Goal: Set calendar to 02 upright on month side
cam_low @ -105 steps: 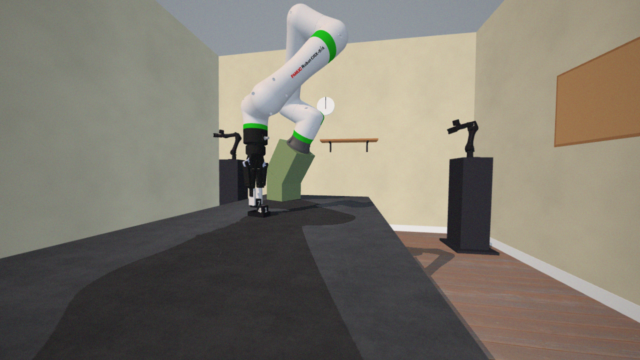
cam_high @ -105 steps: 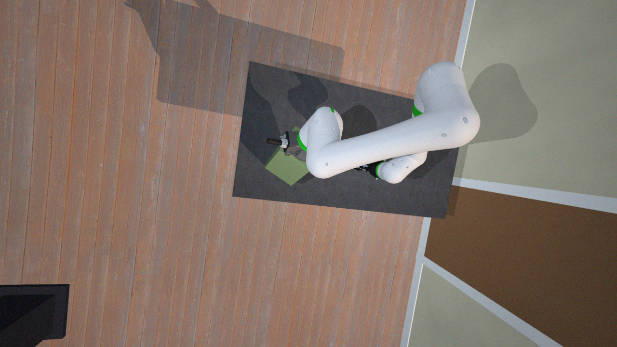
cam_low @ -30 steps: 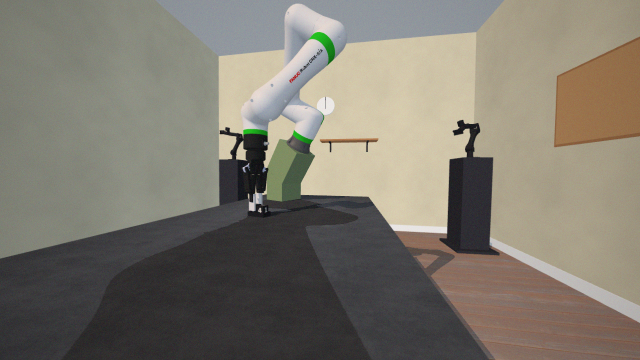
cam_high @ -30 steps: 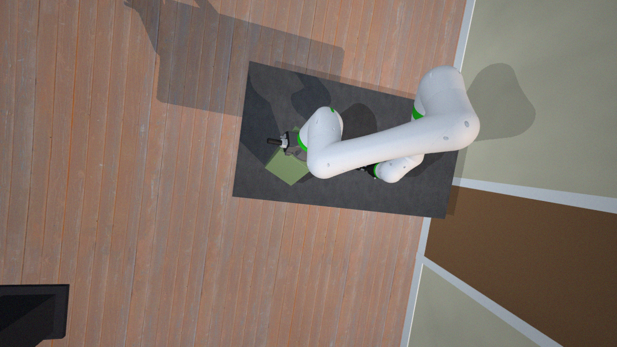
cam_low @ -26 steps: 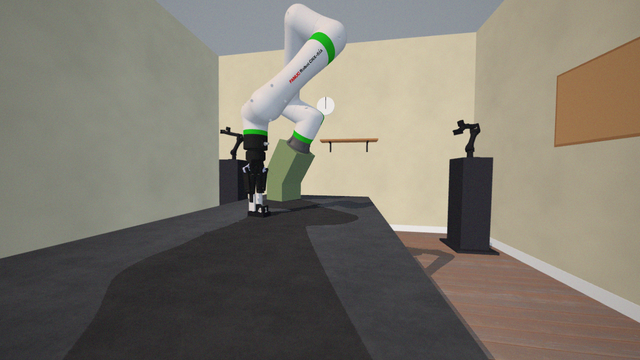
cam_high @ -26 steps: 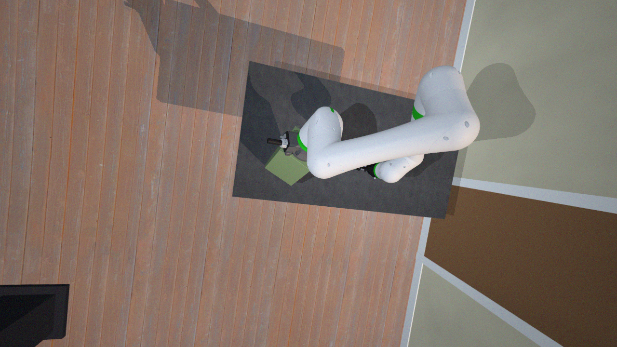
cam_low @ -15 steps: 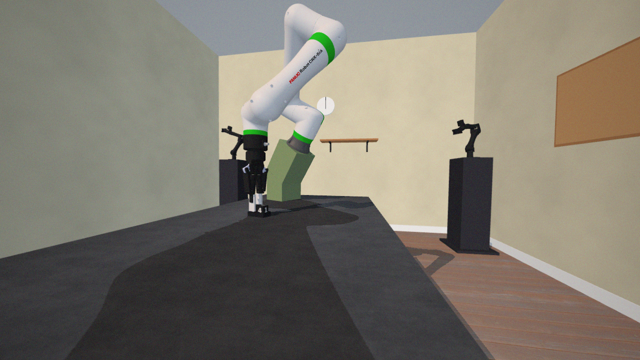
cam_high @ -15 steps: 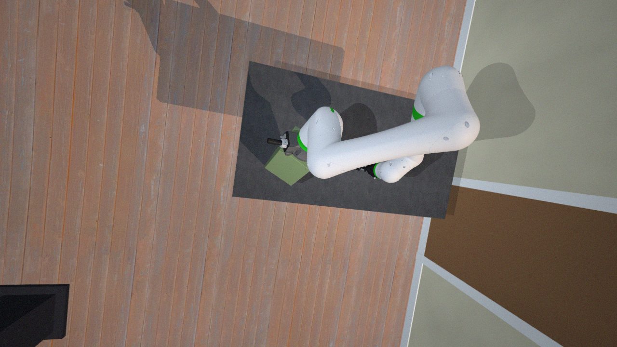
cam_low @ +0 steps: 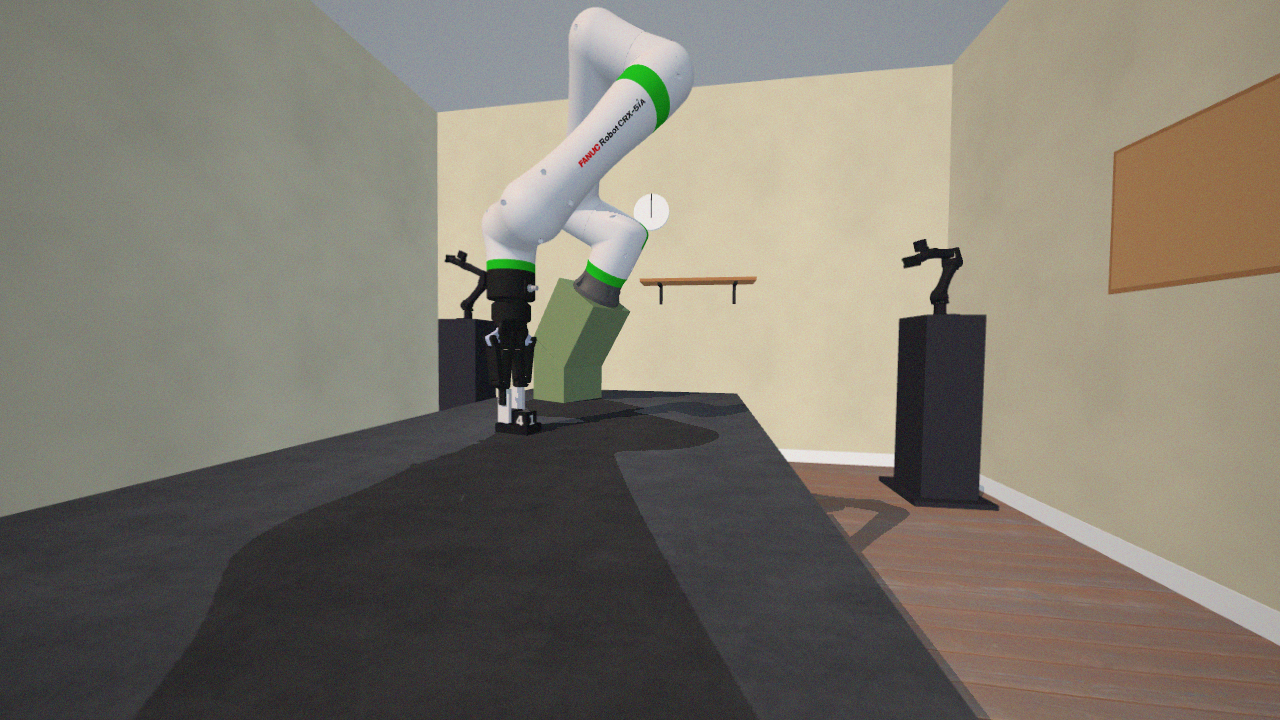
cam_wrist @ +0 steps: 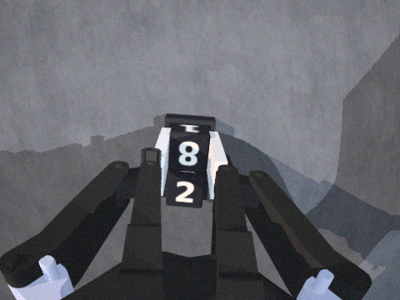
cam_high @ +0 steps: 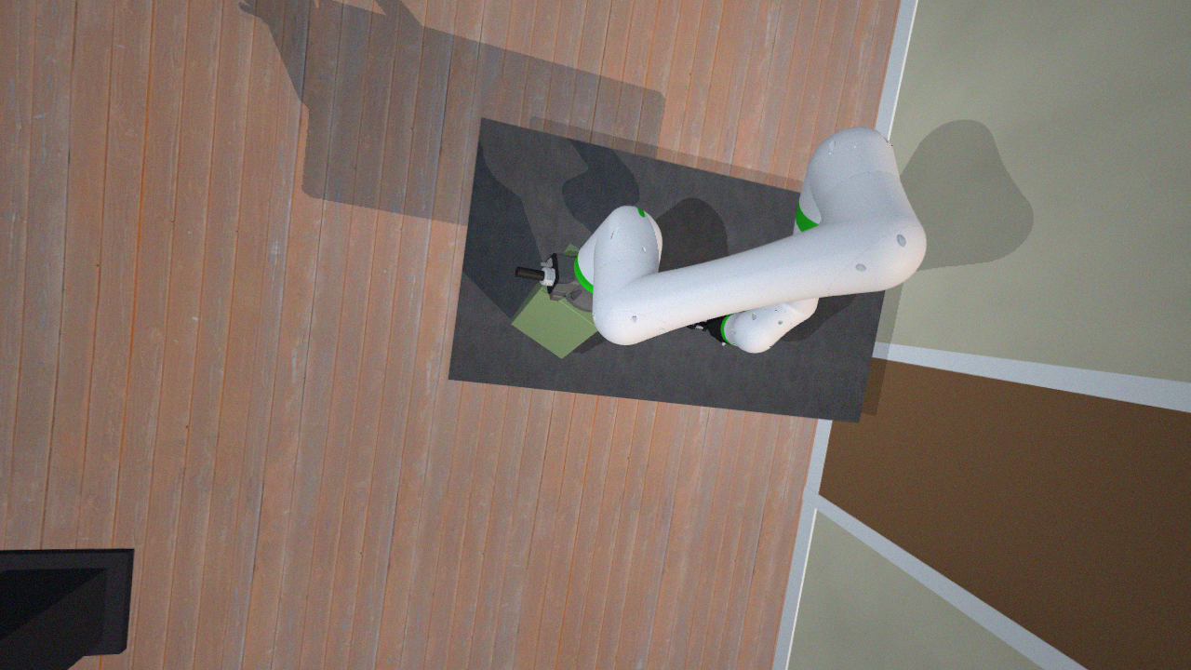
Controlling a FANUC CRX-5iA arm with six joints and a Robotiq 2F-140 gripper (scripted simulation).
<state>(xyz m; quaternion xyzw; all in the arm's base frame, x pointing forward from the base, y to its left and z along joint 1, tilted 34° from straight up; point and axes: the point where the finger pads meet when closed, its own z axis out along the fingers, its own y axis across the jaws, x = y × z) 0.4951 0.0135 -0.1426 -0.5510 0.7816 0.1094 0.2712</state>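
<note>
Right now the black number cube is 10 mm ahead of my hand, 30 mm to the left of it and 30 mm below it. The rest, counted from my hand: black tray 20 mm to the left, 40 mm below.
</note>
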